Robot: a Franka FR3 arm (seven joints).
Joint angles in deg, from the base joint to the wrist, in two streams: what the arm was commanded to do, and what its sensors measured. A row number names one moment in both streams.
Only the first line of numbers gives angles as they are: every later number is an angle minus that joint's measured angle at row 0.
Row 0, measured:
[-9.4, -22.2, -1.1, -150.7, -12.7, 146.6, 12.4]
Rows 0 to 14, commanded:
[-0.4, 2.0, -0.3, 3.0, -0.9, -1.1, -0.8]
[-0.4, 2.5, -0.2, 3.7, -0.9, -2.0, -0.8]
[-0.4, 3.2, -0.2, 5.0, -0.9, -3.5, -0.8]
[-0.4, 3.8, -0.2, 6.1, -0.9, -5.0, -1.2]
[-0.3, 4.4, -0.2, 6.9, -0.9, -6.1, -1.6]
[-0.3, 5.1, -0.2, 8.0, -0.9, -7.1, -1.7]
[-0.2, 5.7, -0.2, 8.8, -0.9, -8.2, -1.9]
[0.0, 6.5, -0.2, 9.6, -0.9, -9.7, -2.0]
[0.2, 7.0, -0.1, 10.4, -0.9, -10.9, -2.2]
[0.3, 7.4, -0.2, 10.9, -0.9, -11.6, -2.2]
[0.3, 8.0, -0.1, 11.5, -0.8, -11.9, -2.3]
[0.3, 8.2, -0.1, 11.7, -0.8, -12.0, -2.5]
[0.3, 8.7, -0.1, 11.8, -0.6, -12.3, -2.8]
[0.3, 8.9, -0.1, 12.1, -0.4, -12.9, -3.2]
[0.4, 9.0, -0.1, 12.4, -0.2, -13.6, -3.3]
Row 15, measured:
[0.0, 8.2, -0.1, 9.6, 0.0, -10.6, -2.2]
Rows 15 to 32, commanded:
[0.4, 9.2, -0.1, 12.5, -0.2, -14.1, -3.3]
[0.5, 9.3, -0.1, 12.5, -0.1, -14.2, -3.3]
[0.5, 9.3, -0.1, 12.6, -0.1, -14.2, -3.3]
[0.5, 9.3, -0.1, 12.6, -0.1, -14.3, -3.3]
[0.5, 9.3, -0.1, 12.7, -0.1, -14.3, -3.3]
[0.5, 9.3, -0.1, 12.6, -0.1, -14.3, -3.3]
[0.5, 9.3, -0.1, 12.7, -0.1, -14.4, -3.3]
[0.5, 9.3, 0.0, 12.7, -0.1, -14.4, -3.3]
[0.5, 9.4, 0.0, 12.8, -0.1, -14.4, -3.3]
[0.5, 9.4, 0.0, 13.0, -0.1, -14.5, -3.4]
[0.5, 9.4, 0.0, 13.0, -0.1, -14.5, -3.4]
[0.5, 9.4, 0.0, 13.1, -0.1, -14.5, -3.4]
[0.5, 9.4, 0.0, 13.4, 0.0, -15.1, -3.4]
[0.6, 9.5, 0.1, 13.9, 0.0, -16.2, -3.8]
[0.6, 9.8, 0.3, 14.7, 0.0, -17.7, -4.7]
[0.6, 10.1, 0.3, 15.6, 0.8, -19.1, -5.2]
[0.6, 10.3, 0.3, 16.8, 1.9, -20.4, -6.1]
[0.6, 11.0, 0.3, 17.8, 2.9, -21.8, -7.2]
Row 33, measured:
[0.2, 9.5, 0.2, 12.8, 0.3, -16.7, -4.1]
